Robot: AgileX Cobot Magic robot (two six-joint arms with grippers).
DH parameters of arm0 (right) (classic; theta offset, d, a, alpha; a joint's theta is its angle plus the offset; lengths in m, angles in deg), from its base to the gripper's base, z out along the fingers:
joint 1: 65.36 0.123 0 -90
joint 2: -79.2 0 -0.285 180
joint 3: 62.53 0 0.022 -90
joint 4: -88.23 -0.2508 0 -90
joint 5: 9.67 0 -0.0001 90
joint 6: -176.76 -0.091 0 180
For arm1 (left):
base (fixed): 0 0 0 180
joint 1: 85.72 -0.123 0 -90
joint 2: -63.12 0 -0.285 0
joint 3: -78.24 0 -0.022 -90
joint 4: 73.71 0.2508 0 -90
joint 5: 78.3 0 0.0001 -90
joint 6: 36.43 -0.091 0 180
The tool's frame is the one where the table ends.
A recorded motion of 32 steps. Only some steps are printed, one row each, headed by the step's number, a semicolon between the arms.
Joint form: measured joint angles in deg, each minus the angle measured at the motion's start. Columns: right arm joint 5, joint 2, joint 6, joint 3, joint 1, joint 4; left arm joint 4, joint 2, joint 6, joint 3, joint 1, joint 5.
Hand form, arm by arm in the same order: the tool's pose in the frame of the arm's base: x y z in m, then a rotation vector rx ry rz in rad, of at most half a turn. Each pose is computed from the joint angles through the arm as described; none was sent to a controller.
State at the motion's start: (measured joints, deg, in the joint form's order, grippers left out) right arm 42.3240 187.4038 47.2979 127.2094 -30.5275 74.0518; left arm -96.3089 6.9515 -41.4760 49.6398 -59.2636 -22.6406
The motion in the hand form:
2: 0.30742 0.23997 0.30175 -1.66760 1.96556 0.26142; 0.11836 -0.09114 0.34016 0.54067 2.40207 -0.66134
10: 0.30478 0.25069 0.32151 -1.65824 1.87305 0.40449; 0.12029 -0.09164 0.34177 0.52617 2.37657 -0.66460
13: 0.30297 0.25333 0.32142 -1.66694 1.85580 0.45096; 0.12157 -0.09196 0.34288 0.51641 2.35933 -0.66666
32: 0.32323 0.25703 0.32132 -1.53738 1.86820 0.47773; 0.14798 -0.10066 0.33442 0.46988 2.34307 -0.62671
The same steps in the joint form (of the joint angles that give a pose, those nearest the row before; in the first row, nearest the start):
2: -0.09 0.76 2.39 0.82 0.00 -3.18; 0.00 0.00 0.00 0.00 0.00 -0.10
10: 1.72 1.01 7.31 4.45 -0.04 -11.64; -0.14 0.00 0.00 0.00 0.00 -1.71
13: 2.26 1.19 9.02 4.45 -0.04 -14.23; -0.22 0.00 0.00 0.00 0.00 -2.80
32: -1.52 3.93 7.68 7.23 -1.41 -17.14; 0.95 -5.19 0.00 0.00 0.00 -9.63

